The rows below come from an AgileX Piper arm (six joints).
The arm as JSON. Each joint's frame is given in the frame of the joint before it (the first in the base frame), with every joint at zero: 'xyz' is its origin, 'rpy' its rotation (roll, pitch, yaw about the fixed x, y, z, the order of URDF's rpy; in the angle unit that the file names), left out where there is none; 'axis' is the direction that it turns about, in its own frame. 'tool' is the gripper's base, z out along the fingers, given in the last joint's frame.
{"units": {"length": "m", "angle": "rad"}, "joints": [
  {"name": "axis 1", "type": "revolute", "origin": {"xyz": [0.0, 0.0, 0.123]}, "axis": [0.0, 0.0, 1.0]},
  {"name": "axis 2", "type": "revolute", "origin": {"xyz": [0.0, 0.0, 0.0]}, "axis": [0.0, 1.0, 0.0]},
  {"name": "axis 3", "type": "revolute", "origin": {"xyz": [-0.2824, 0.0, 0.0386]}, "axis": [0.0, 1.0, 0.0]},
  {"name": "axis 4", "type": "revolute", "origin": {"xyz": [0.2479, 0.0, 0.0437]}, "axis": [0.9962, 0.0, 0.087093]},
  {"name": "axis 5", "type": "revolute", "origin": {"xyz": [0.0, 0.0, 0.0]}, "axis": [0.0, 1.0, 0.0]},
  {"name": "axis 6", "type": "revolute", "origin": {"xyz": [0.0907, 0.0, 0.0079]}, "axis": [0.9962, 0.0, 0.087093]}
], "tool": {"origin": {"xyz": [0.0, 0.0, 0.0], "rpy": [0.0, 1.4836, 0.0]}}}
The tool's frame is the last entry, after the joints.
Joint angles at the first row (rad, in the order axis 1, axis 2, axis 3, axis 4, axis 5, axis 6):
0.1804, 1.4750, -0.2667, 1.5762, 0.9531, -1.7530
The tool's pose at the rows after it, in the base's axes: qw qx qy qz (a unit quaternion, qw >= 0); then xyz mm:
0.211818, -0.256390, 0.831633, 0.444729, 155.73, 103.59, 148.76
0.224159, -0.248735, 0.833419, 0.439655, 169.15, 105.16, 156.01
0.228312, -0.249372, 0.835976, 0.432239, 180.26, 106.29, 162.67
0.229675, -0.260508, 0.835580, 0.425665, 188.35, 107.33, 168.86
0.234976, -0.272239, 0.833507, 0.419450, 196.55, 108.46, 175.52
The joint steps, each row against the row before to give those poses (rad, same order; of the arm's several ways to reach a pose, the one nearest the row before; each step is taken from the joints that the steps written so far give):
0.0000, 0.0000, -0.0310, 0.0012, -0.0051, 0.0083
0.0000, 0.0009, -0.0514, -0.0039, -0.0159, 0.0435
0.0000, 0.0009, -0.0506, -0.0335, -0.0155, 0.0531
0.0000, 0.0000, -0.0443, -0.0468, -0.0044, 0.0406
0.0000, 0.0009, -0.0435, -0.0370, -0.0020, 0.0282

